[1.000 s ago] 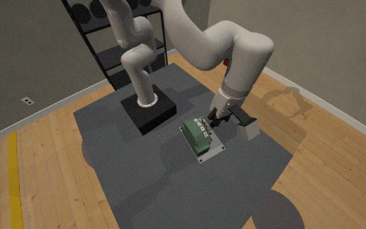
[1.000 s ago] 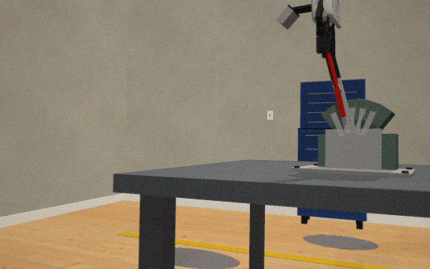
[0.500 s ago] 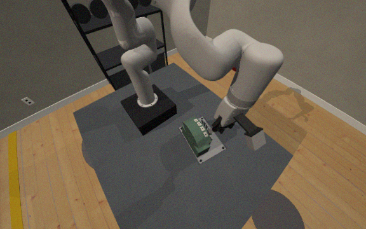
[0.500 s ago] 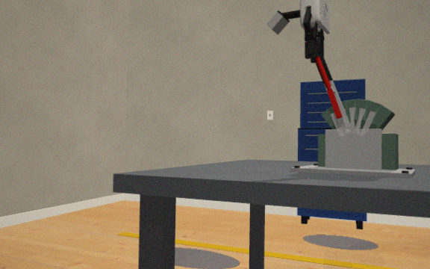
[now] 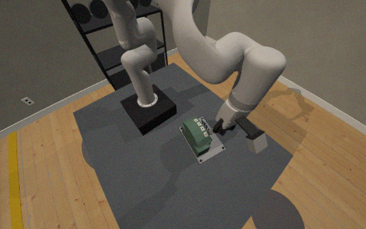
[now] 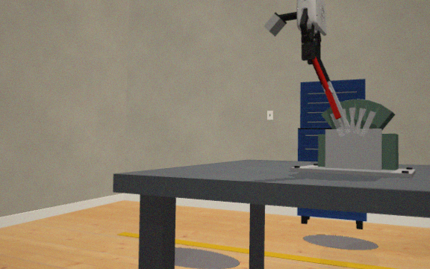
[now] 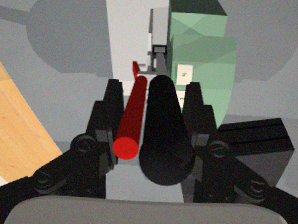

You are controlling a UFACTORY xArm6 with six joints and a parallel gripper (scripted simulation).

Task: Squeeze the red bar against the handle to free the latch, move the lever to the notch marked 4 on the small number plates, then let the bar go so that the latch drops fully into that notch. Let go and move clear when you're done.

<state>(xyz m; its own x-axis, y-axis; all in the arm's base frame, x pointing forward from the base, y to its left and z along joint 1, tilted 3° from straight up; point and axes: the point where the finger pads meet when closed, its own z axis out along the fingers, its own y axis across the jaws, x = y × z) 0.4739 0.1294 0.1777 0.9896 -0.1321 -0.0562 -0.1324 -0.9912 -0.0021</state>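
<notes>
The red bar lies 10 cm below my hand, 4 cm behind it and 2 cm to the left of it.
</notes>
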